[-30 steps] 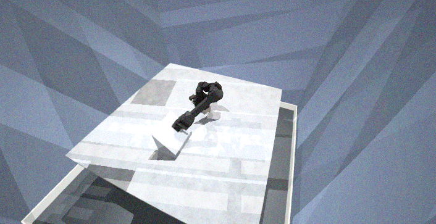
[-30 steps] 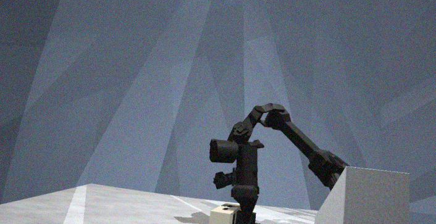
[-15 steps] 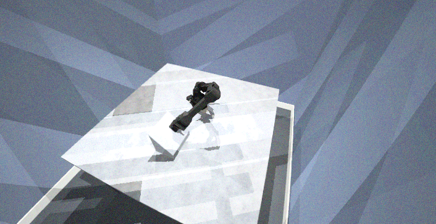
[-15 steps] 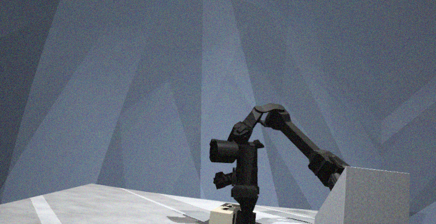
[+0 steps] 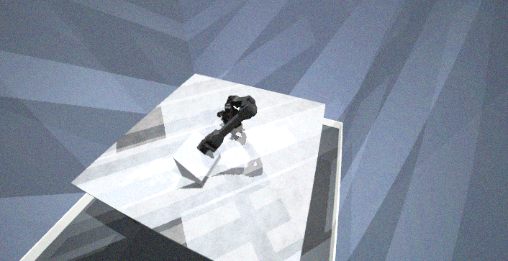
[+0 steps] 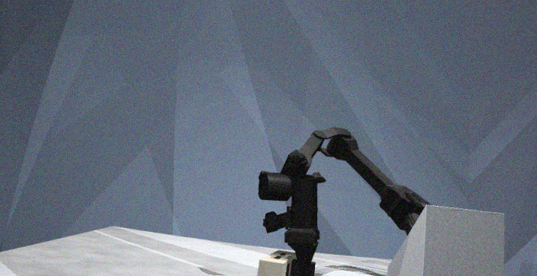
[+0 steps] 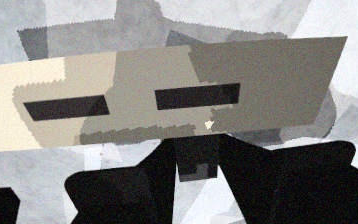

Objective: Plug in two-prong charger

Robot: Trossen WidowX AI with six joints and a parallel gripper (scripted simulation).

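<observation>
The dark charger lies 20 mm ahead of my gripper tip, 10 mm to the right of it and 10 mm above it.
</observation>
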